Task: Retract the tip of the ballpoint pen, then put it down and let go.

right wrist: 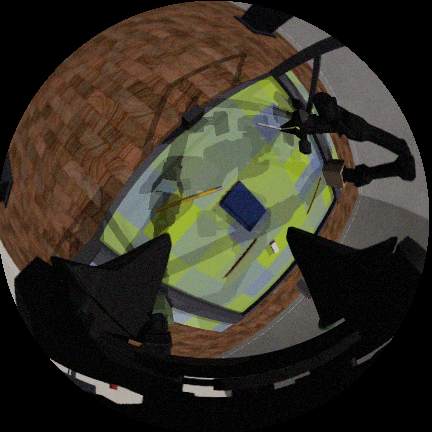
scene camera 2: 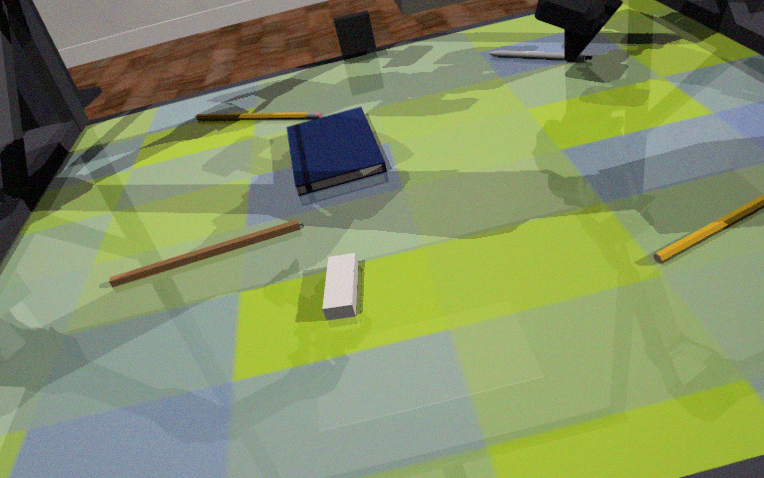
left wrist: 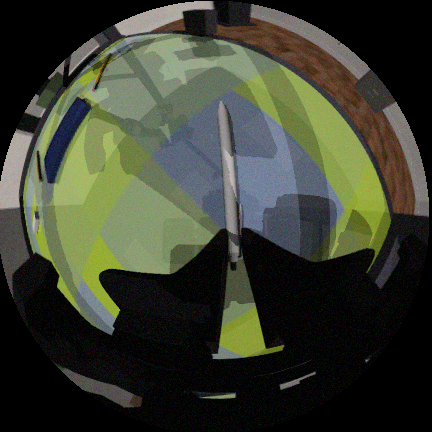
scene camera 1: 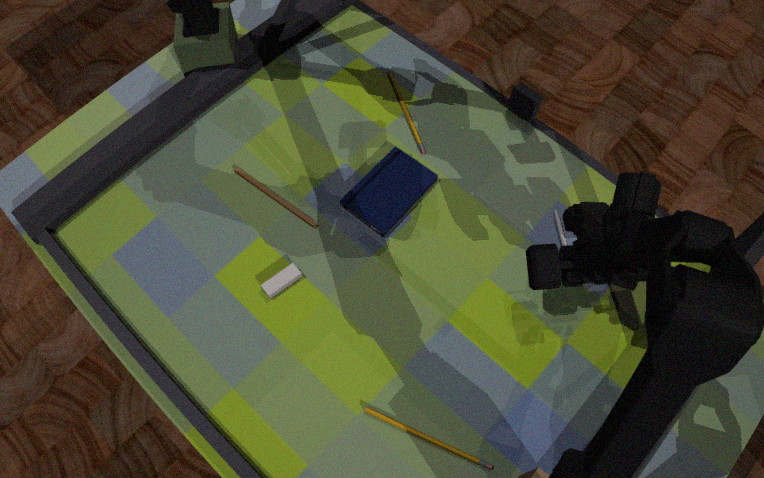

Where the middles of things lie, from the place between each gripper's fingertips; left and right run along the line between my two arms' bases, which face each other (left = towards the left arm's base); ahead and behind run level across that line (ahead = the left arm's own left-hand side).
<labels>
Right now the ballpoint pen (left wrist: 233, 224) is 40 mm to the right of my left hand and 20 mm behind it. Round my left hand: white eraser (scene camera 2: 340, 295): 390 mm ahead, 220 mm to the right; then brown stick (scene camera 2: 272, 232): 360 mm to the right, 330 mm ahead.
Right now the brown stick is 30 cm ahead of my right hand, 28 cm below it and 3 cm to the left of it. Also, from my right hand: white eraser (35 cm ahead, 27 cm below, 17 cm to the left); then ballpoint pen (35 cm to the left, 28 cm below, 5 cm behind).
</labels>
